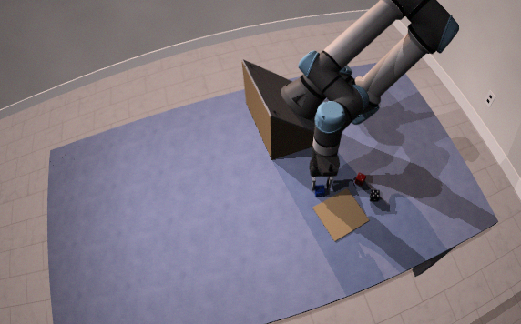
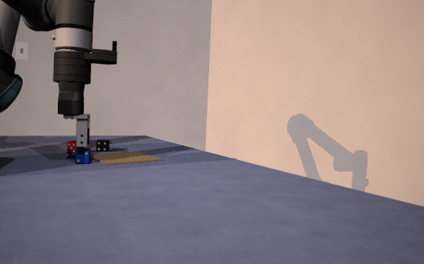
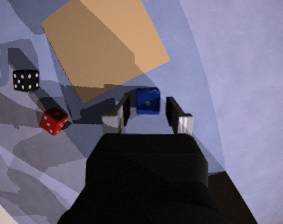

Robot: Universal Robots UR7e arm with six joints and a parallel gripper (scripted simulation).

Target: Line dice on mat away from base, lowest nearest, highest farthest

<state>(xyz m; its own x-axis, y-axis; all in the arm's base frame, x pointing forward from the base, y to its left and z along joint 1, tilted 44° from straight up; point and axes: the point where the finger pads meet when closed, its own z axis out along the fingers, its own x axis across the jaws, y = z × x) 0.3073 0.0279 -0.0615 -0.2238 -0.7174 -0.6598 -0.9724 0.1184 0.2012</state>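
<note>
Right now the blue die is 4 cm below my hand. Round my hand: red die: 15 cm to the left, 4 cm below; tan mat: 10 cm ahead, 4 cm to the left, 5 cm below; black die: 8 cm ahead, 18 cm to the left, 4 cm below.
</note>
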